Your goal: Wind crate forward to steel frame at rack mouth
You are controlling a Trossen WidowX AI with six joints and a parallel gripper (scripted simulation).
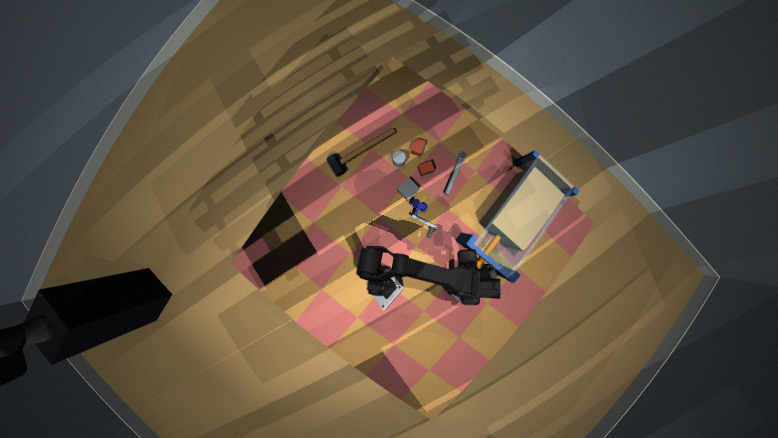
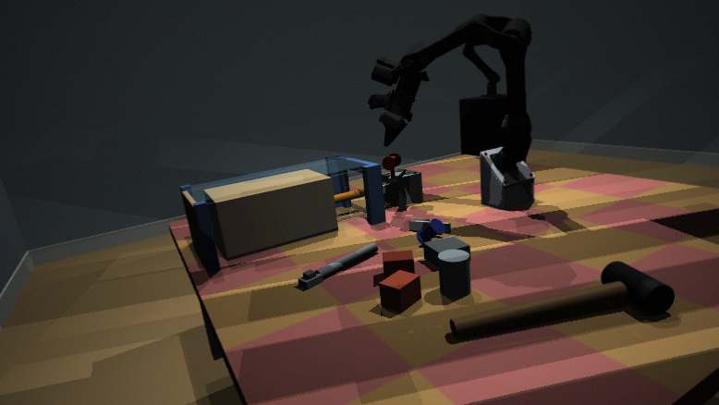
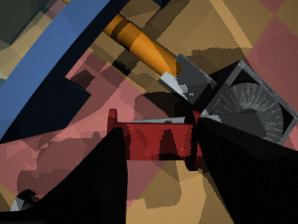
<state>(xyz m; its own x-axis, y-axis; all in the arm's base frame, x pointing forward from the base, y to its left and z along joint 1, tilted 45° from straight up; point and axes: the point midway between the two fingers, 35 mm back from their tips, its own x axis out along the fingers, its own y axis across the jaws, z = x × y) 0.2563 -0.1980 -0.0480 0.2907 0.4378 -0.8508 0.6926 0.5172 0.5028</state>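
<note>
My gripper tip is now 1 cm past the red knob, 1 cm to the right of it and 6 cm above it. From my gripper tip the other things lie so: grey winch (9 cm behind, 7 cm to the right, 17 cm below); then blue-knobbed winch handle (5 cm ahead, 25 cm to the left, 18 cm below); then grey crank arm (3 cm behind, 2 cm to the right, 9 cm below).
</note>
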